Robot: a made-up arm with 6 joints. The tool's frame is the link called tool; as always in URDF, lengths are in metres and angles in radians. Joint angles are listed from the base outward.
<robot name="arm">
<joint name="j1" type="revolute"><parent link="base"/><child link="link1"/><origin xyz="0 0 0.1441" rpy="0 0 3.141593"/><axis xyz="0 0 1"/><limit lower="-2.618" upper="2.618"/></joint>
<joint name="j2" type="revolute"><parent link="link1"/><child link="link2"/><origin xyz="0 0 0" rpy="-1.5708 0 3.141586"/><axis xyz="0 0 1"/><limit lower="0" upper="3.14"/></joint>
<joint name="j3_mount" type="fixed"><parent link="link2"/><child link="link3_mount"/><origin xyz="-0.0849 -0.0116 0"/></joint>
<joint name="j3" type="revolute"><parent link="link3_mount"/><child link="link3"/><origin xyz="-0.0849 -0.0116 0" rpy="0 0 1.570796"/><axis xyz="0 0 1"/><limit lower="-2.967" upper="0"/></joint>
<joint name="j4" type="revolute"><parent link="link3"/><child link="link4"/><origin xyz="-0.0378 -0.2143 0" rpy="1.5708 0 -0.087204"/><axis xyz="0 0 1"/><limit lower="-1.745" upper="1.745"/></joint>
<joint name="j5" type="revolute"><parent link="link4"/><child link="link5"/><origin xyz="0 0 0" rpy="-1.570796 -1.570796 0"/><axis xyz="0 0 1"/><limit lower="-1.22" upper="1.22"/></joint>
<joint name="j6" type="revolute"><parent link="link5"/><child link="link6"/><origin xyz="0.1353 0.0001 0" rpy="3.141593 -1.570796 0"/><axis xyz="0 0 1"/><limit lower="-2.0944" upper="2.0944"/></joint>
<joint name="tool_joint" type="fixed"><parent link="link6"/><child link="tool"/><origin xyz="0 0 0" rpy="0 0 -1.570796"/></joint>
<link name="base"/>
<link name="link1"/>
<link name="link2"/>
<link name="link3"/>
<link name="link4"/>
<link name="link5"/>
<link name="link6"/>
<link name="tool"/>
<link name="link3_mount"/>
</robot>
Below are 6 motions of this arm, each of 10 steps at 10 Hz.
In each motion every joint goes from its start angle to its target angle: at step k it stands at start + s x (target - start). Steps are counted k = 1, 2, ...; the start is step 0. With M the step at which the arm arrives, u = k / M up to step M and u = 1 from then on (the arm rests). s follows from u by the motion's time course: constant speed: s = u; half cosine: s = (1 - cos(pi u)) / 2; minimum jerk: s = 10 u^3 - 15 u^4 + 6 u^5.
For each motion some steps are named. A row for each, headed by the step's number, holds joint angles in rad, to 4 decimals.
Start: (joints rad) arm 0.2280 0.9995 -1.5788 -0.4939 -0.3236 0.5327
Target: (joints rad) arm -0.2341 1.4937 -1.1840 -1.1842 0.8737 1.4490
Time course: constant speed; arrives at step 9
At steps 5, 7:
5: -0.0287 1.2741 -1.3595 -0.8774 0.3416 1.0418
7: -0.1314 1.3839 -1.2717 -1.0308 0.6076 1.2454

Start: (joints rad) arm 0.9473 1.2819 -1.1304 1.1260 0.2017 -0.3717
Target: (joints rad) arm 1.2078 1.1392 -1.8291 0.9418 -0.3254 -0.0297
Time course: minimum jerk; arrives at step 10
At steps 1, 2, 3, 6, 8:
1: 0.9495 1.2807 -1.1364 1.1244 0.1972 -0.3688
2: 0.9624 1.2736 -1.1709 1.1153 0.1712 -0.3519
3: 0.9898 1.2586 -1.2443 1.0960 0.1157 -0.3159
6: 1.1251 1.1845 -1.6073 1.0003 -0.1581 -0.1383
8: 1.1927 1.1475 -1.7886 0.9525 -0.2949 -0.0495

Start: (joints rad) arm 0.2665 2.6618 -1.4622 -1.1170 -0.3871 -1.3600
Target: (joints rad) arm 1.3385 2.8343 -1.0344 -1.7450 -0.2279 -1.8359
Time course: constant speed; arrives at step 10
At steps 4, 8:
4: 0.6953 2.7308 -1.2911 -1.3682 -0.3234 -1.5504
8: 1.1241 2.7998 -1.1200 -1.6194 -0.2597 -1.7407

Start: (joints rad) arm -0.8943 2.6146 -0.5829 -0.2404 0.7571 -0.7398
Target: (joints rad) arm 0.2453 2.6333 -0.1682 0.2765 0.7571 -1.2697
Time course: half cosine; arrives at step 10
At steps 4, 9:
4: -0.5006 2.6211 -0.4396 -0.0618 0.7571 -0.9229
9: 0.2174 2.6328 -0.1783 0.2639 0.7571 -1.2567

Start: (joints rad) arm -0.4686 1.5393 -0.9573 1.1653 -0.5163 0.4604
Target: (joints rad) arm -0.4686 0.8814 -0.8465 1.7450 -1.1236 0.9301
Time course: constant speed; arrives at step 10
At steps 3, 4, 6, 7, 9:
3: -0.4686 1.3419 -0.9241 1.3392 -0.6985 0.6013
4: -0.4686 1.2761 -0.9130 1.3972 -0.7592 0.6483
6: -0.4686 1.1446 -0.8908 1.5131 -0.8807 0.7422
7: -0.4686 1.0788 -0.8797 1.5711 -0.9414 0.7892
9: -0.4686 0.9472 -0.8576 1.6870 -1.0629 0.8831

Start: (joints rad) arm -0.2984 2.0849 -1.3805 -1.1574 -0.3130 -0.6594
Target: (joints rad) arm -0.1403 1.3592 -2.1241 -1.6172 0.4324 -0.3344
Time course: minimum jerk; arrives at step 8
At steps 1, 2, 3, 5, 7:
1: -0.2959 2.0733 -1.3924 -1.1648 -0.3010 -0.6542
2: -0.2820 2.0098 -1.4575 -1.2050 -0.2358 -0.6258
3: -0.2549 1.8852 -1.5851 -1.2839 -0.1079 -0.5700
5: -0.1838 1.5589 -1.9195 -1.4907 0.2273 -0.4238
7: -0.1428 1.3708 -2.1122 -1.6098 0.4204 -0.3396

